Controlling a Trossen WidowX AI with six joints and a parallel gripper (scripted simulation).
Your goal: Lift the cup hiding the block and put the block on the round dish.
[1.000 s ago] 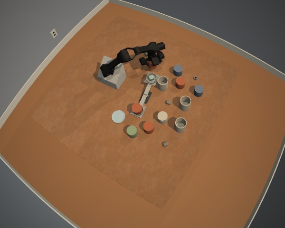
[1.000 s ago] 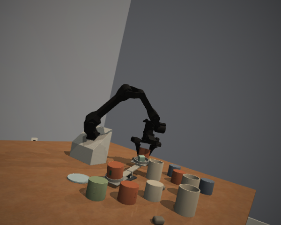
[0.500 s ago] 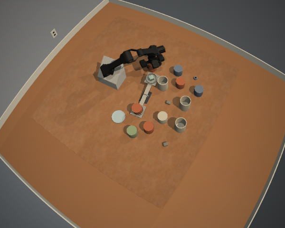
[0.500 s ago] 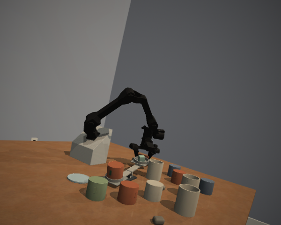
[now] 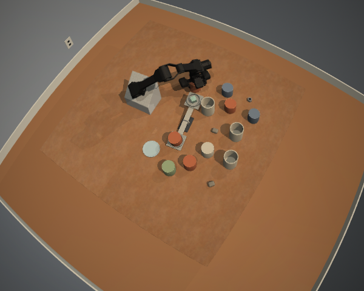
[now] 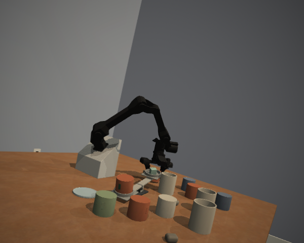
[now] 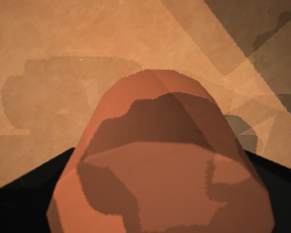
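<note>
The pale green block is 130 mm to the right of my gripper tip, 60 mm above it and 50 mm ahead of it. Also, from my gripper tip: round pale blue dish 480 mm to the right, 60 mm behind, 20 mm below; then cream cup 350 mm to the right, 230 mm ahead, 10 mm above; then orange cup 410 mm to the right, 60 mm ahead, 30 mm above.
</note>
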